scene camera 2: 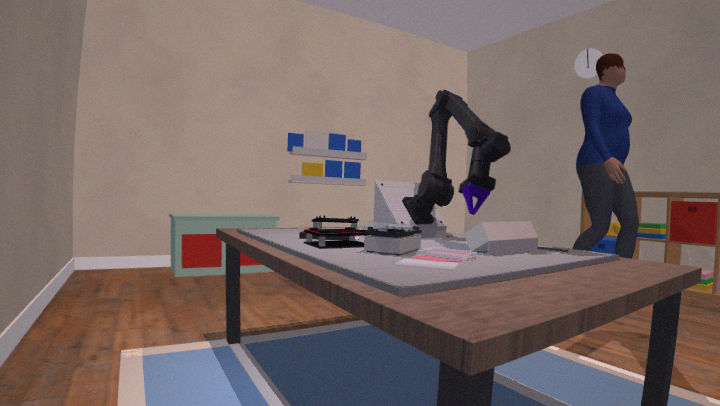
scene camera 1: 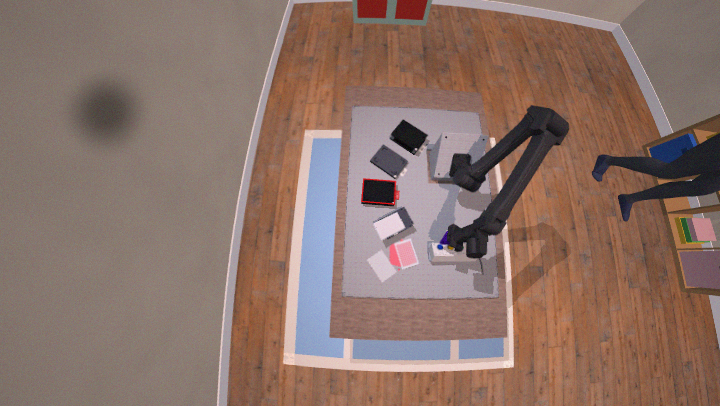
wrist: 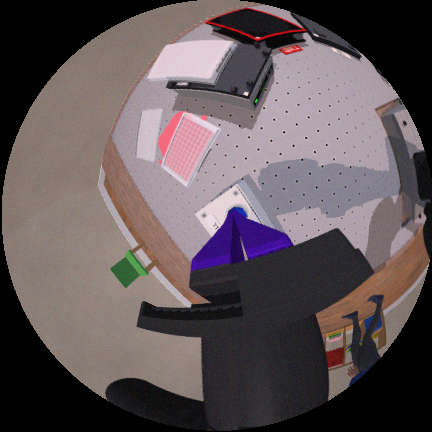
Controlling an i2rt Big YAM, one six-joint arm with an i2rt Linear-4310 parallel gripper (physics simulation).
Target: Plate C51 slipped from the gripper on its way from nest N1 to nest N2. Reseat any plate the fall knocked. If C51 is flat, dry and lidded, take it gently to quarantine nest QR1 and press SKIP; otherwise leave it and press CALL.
Scene:
My gripper is shut and holds nothing. Also in view: a pink well plate.

